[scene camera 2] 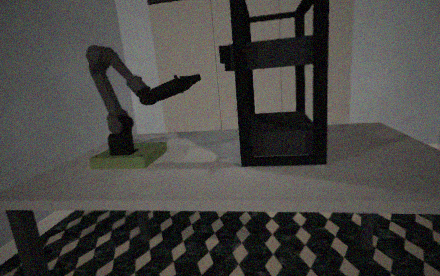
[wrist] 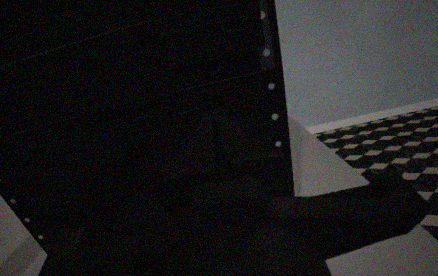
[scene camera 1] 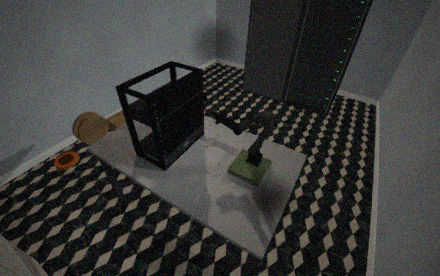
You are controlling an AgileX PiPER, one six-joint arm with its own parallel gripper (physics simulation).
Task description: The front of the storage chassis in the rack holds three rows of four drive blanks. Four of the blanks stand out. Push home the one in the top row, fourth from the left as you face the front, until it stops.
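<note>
The black rack (scene camera 1: pixel 158 137) (scene camera 2: pixel 245 110) (wrist: pixel 281 100) holds the dark storage chassis (scene camera 2: pixel 280 54) high up in scene camera 2. Drive blanks (scene camera 2: pixel 226 52) stick out of its front there as dark blocks; their rows and columns cannot be told apart. In the wrist view the front is almost black, and the top row's fourth blank cannot be made out. My gripper (scene camera 1: pixel 217 120) (scene camera 2: pixel 199 77) (wrist: pixel 214 121) looks shut and empty, its fingers tapering to one tip. It is tilted upward, in front of the rack and apart from it, slightly below the protruding blanks in scene camera 2.
The rack stands on the grey table (scene camera 1: pixel 200 200) (scene camera 2: pixel 200 187), with a lower dark unit (scene camera 2: pixel 280 142) at its bottom. The arm's green base (scene camera 1: pixel 245 170) (scene camera 2: pixel 117 160) is on the same table. A wooden round object (scene camera 1: pixel 90 127) and an orange ring (scene camera 1: pixel 59 164) are beyond the table's left side.
</note>
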